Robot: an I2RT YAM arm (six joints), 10 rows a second.
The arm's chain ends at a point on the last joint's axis. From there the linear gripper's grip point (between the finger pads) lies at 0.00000 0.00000 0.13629 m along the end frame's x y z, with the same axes.
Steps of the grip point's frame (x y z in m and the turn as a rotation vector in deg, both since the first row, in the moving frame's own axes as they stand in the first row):
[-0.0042, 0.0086, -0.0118, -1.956, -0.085, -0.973]
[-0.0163, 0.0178, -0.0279, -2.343, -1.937, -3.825]
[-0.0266, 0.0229, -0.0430, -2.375, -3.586, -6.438]
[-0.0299, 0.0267, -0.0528, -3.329, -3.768, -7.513]
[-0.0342, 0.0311, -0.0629, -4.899, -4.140, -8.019]
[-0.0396, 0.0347, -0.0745, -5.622, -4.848, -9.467]
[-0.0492, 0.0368, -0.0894, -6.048, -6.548, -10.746]
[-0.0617, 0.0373, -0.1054, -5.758, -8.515, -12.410]
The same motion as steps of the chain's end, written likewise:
[-0.0040, 0.0039, -0.0117, -1.956, -0.085, -0.973]
[-0.0119, 0.0121, -0.0277, -2.343, -1.937, -3.825]
[-0.0184, 0.0168, -0.0426, -2.375, -3.586, -6.438]
[-0.0215, 0.0182, -0.0523, -3.329, -3.768, -7.513]
[-0.0252, 0.0188, -0.0620, -4.899, -4.140, -8.019]
[-0.0293, 0.0205, -0.0734, -5.622, -4.848, -9.467]
[-0.0351, 0.0211, -0.0878, -6.048, -6.548, -10.746]
[-0.0432, 0.0216, -0.1032, -5.758, -8.515, -12.410]

